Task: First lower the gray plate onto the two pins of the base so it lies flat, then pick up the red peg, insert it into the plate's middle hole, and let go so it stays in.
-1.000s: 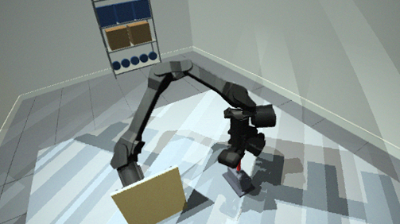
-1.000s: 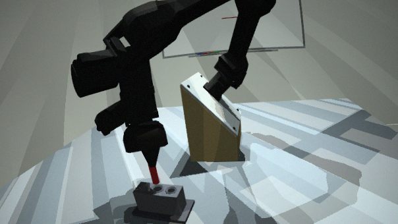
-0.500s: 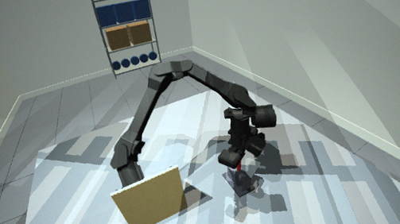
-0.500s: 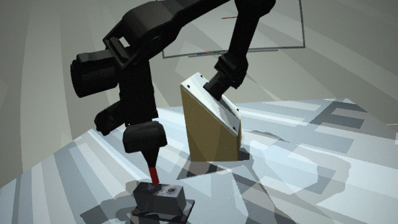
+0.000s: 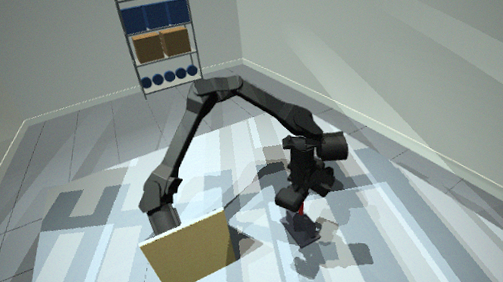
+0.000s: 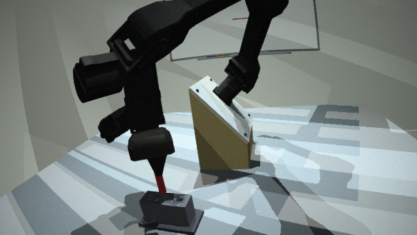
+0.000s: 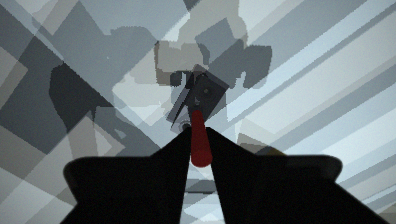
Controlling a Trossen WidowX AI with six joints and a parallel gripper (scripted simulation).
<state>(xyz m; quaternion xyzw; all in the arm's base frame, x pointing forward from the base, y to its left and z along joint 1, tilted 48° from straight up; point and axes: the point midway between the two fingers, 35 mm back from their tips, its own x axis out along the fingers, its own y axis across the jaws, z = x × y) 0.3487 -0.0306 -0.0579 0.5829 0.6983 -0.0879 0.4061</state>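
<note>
My gripper tip is now right at the red peg. From my gripper tip the other things lie so: gray plate (70 mm below); base (110 mm below).
</note>
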